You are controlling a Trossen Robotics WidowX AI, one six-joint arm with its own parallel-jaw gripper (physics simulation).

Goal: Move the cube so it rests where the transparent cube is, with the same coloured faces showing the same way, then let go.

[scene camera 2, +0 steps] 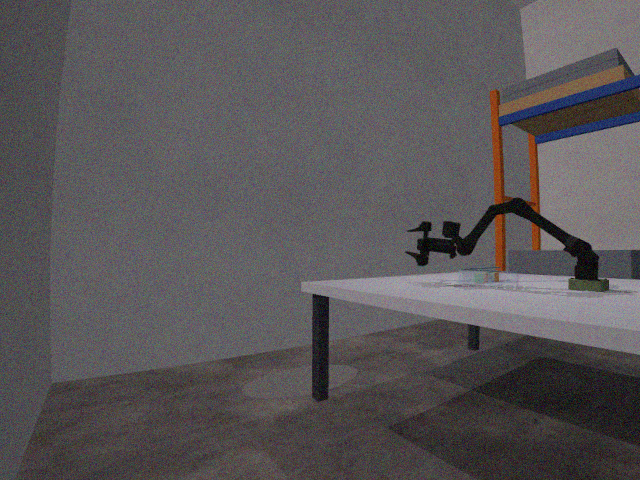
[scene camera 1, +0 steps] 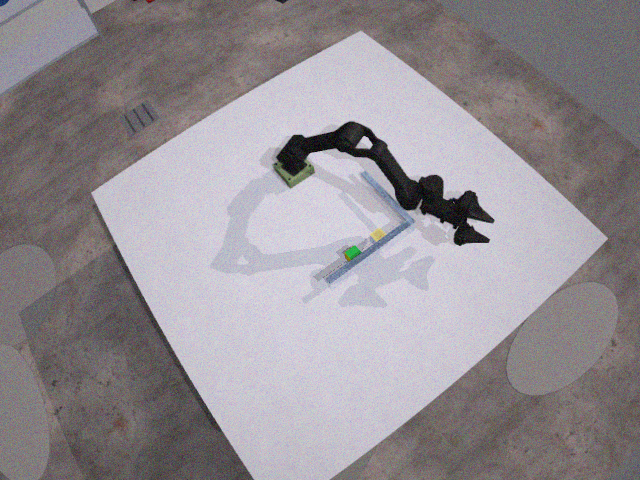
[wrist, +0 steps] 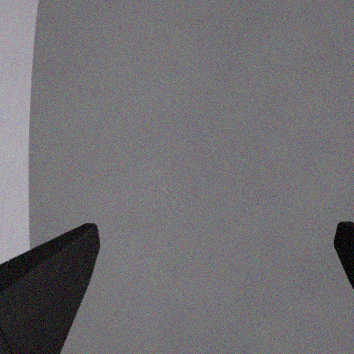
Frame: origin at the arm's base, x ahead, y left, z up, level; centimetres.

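Seen in the pictures: gripper, fingertip midpoint: (scene camera 2: 406,241) (scene camera 1: 491,231) (wrist: 217,234); arm's base at its link origin: (scene camera 2: 586,279) (scene camera 1: 294,166).
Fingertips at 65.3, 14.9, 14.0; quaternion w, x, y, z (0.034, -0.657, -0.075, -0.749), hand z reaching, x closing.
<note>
Offsets run from my fingertips to a thing's middle, as dx, dy, dz.
The cube @(-28.6, -25.4, -15.6) (scene camera 1: 353,252), with a bright green top and an orange side partly showing, sits on the table beside the inner side of a low blue wall (scene camera 1: 370,252). The transparent cube @(-27.0, -16.0, -15.6) (scene camera 1: 377,235), pale yellow on top, is beside the same wall, nearer its corner. In scene camera 2 small pale green and orange patches show at the low walls; I cannot tell which cube each belongs to. My gripper (scene camera 1: 490,230) (scene camera 2: 407,241) (wrist: 217,234) is open and empty. It points sideways, well above the table and beyond the walls. Neither cube shows in the wrist view.
A second blue wall (scene camera 1: 387,197) meets the first at a corner, forming an L. The arm's green base (scene camera 1: 293,173) (scene camera 2: 588,284) stands on the white table (scene camera 1: 289,387) (scene camera 2: 361,292). An orange and blue shelf rack (scene camera 2: 496,155) stands behind the table.
</note>
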